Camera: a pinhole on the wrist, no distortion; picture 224 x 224 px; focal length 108.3 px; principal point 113.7 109.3 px. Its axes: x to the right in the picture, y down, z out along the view. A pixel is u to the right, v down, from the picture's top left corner.
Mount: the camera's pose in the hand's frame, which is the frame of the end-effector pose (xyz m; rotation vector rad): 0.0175 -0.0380 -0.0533 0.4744 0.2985 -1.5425
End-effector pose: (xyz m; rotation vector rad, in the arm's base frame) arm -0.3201 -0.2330 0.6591 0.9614 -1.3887 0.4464
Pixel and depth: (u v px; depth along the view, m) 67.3 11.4 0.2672
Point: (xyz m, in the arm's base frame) -0.4533 -0.3605 0.3812
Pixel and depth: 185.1 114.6 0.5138
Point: -0.0252 -0.7465 0.4530
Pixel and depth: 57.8 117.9 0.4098
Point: -0.5371 -0.5782 0.6059
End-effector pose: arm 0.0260 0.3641 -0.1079 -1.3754 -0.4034 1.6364
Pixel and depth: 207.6 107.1 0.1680
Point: 0.1106 0.4966 0.0822
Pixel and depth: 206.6 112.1 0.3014
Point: 0.1232 0.5988 0.2238
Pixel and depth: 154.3 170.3 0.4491
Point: -0.0417 0.8389 0.1520
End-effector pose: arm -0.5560 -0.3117 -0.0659 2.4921 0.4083 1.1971
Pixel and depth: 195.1 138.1 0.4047
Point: -0.4245 0.1419 -0.3175
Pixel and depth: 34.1 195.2 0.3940
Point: -0.0207 -0.3027 -0.1334
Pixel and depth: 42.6 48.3 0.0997
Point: -0.5425 -0.3197 -0.1460
